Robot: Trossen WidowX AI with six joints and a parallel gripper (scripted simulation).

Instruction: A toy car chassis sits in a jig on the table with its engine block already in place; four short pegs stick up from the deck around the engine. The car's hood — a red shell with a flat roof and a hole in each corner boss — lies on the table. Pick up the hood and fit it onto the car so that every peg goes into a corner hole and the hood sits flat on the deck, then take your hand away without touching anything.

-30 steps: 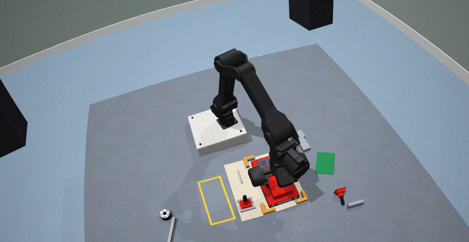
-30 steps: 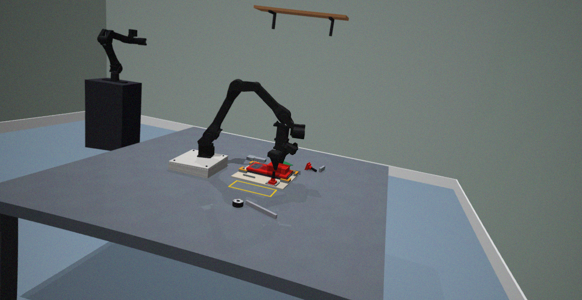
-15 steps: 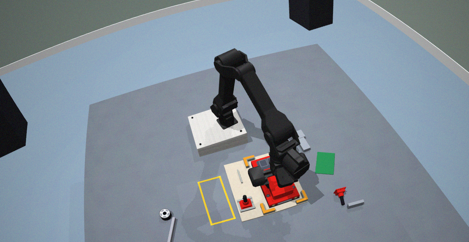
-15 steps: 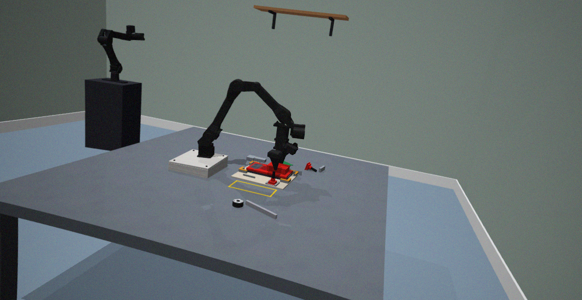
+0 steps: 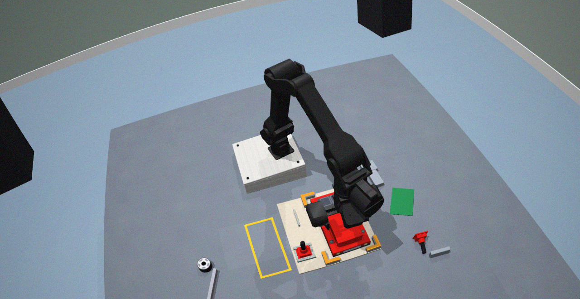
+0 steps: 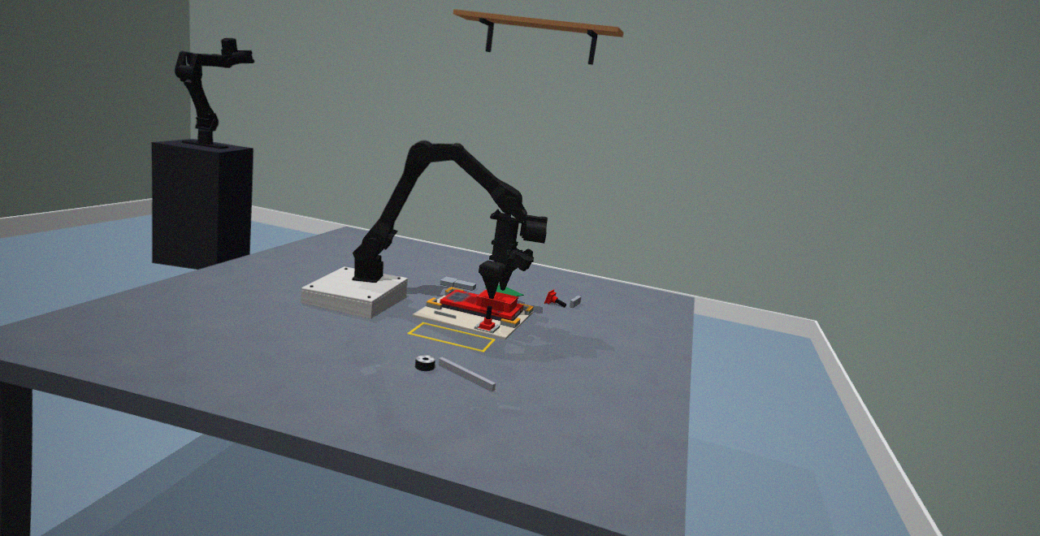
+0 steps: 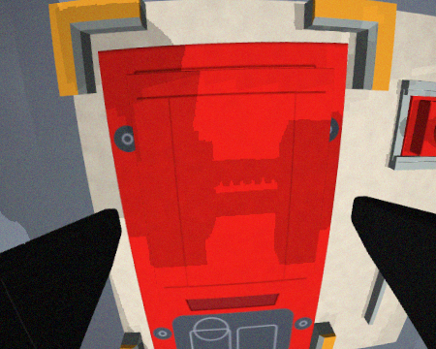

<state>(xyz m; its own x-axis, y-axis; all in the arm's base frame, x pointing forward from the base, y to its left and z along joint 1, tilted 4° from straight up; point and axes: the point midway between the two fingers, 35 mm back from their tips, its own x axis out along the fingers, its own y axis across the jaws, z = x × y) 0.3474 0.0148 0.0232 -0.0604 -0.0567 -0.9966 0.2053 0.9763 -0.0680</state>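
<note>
Now: the red hood 1 cm below my gripper tip. Round my gripper tip: grey engine block 3 cm below; green plate 21 cm to the left, 5 cm below; wheel 38 cm to the right, 10 cm behind, 5 cm below.
</note>
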